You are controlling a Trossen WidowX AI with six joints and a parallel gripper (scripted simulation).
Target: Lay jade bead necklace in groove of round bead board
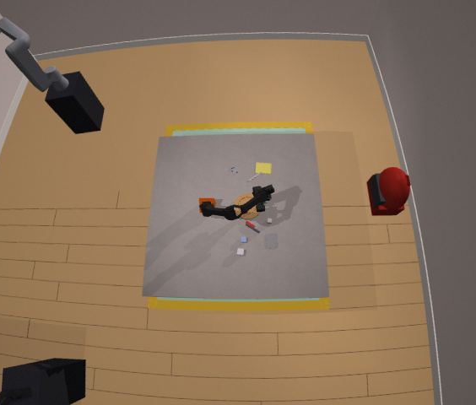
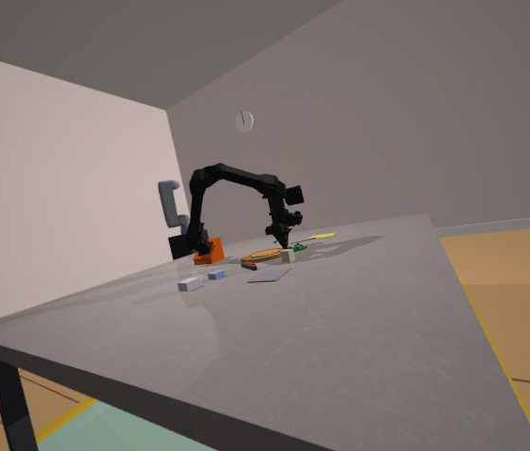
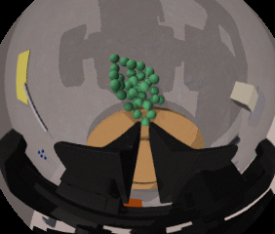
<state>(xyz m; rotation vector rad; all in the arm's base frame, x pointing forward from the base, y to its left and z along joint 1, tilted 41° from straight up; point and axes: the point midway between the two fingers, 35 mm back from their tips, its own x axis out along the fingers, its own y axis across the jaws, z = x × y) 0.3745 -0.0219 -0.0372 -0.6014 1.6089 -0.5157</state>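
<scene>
The round wooden bead board lies 8 cm behind my gripper tip, 2 cm to the right of it and 1 cm below it. Round my gripper tip: beige cube: 7 cm ahead, 14 cm to the right; red-handled tool: 7 cm behind, 17 cm to the right, 1 cm below; grey sheet: 7 cm ahead, 29 cm to the right, 1 cm below.
</scene>
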